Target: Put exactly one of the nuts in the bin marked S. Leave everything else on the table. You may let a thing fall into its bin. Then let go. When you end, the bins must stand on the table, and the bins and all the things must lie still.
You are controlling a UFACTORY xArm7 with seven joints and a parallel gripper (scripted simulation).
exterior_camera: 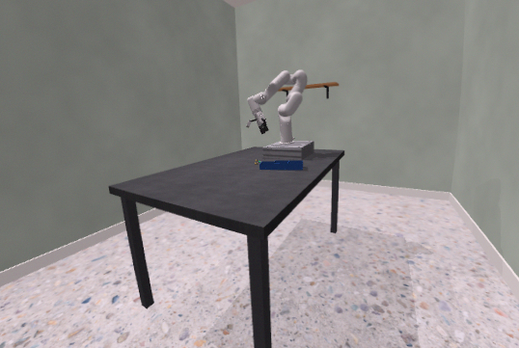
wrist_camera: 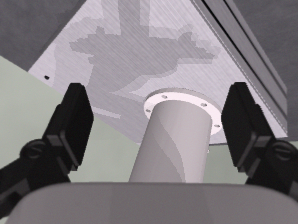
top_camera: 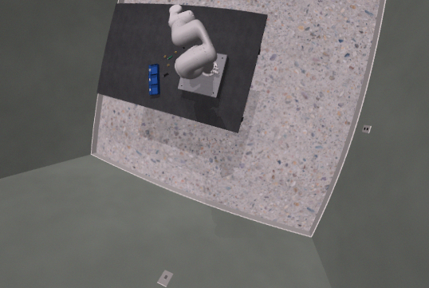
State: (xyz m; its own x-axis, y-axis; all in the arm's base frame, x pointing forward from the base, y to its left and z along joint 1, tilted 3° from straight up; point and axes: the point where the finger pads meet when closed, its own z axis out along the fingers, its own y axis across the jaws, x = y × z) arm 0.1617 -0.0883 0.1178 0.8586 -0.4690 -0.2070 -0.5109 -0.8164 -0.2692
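Now: the blue bin 340 mm to the left of my hand, 260 mm ahead of it and 180 mm below it. Also, from my hand: black cylinder (260 mm to the left, 190 mm below, 180 mm ahead); green battery (210 mm ahead, 190 mm below, 120 mm to the left).
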